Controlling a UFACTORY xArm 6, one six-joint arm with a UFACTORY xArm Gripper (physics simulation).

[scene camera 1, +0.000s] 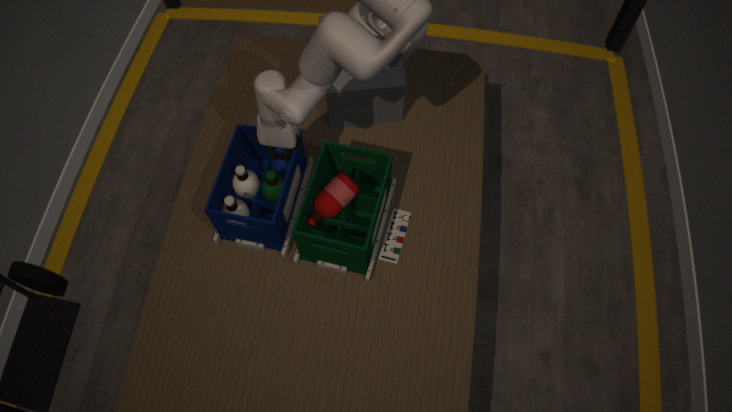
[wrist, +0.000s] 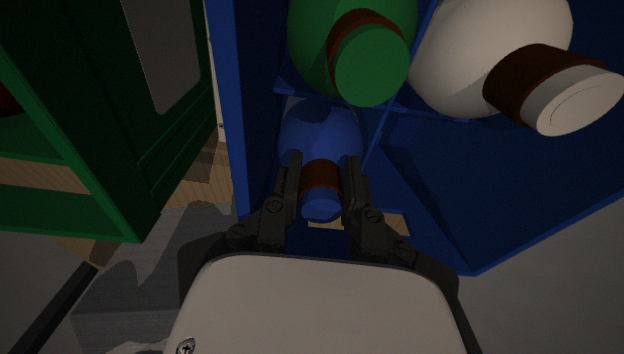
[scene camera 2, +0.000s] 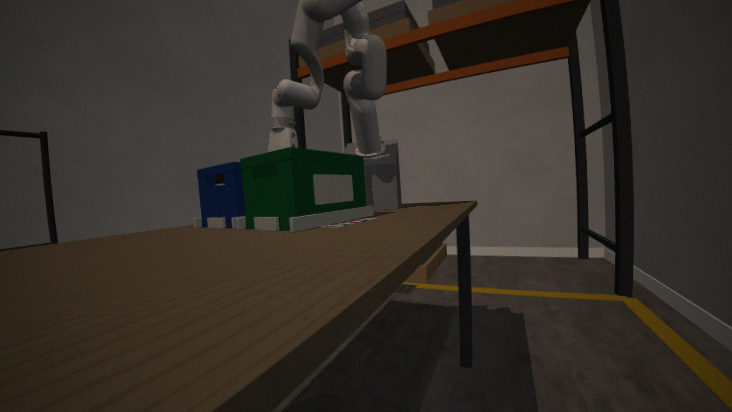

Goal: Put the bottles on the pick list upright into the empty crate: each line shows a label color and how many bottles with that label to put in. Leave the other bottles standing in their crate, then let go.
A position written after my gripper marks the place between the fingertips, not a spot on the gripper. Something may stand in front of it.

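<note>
My gripper [scene camera 1: 281, 157] is visible, and the wrist view shows my gripper [wrist: 322, 167] too. Also visible: a red bottle [scene camera 1: 337, 194], a pick list [scene camera 1: 392, 244], a blue bottle [wrist: 327, 133] and a green bottle [wrist: 364, 59].
</note>
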